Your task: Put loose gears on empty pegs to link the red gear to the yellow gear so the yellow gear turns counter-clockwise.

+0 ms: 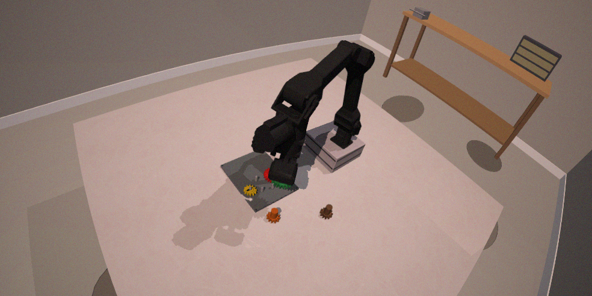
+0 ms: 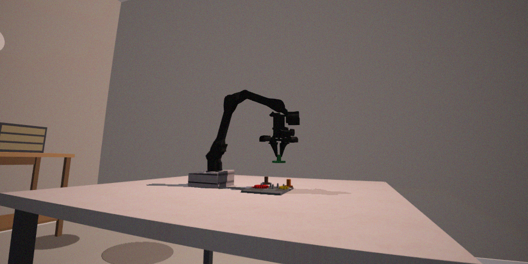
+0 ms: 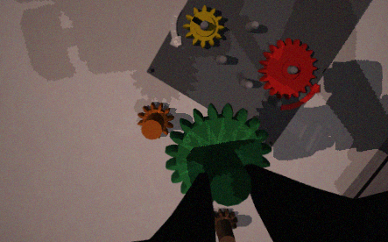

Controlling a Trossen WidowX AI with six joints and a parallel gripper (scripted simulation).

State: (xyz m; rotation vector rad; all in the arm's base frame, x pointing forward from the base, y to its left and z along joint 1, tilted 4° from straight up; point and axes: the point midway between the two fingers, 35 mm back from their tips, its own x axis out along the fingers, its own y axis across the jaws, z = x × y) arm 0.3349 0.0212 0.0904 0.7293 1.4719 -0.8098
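Right now the yellow gear is 4 cm ahead of my gripper tip, 8 cm to the right of it and 13 cm below it. From my gripper tip the other things lie so: green gear: 1 cm below; then red gear: 6 cm behind, 8 cm to the right, 13 cm below; then orange gear: 4 cm ahead, 3 cm to the left, 13 cm below.
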